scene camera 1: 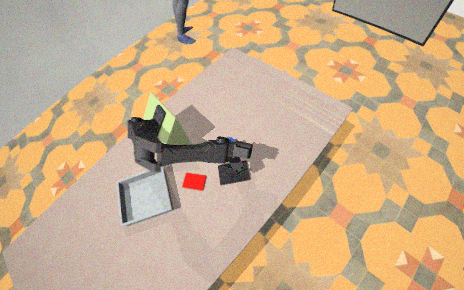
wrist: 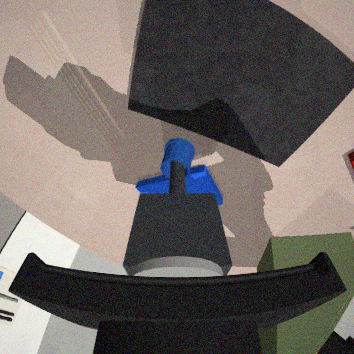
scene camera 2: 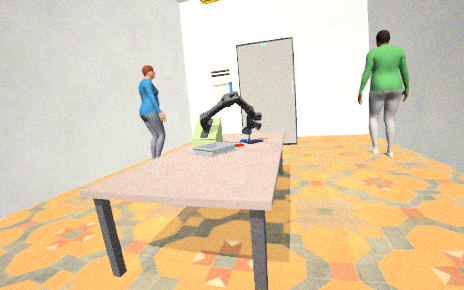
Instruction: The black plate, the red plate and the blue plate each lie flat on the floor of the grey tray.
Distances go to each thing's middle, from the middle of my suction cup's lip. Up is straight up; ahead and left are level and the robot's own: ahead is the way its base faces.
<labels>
Right now my suction cup is 6 cm past the blue plate (wrist: 199, 180) and 1 cm to the right of it. From my suction cup the other things lie so: grey tray (scene camera 1: 145, 195) 12 cm behind, 45 cm to the right, 2 cm above.
</labels>
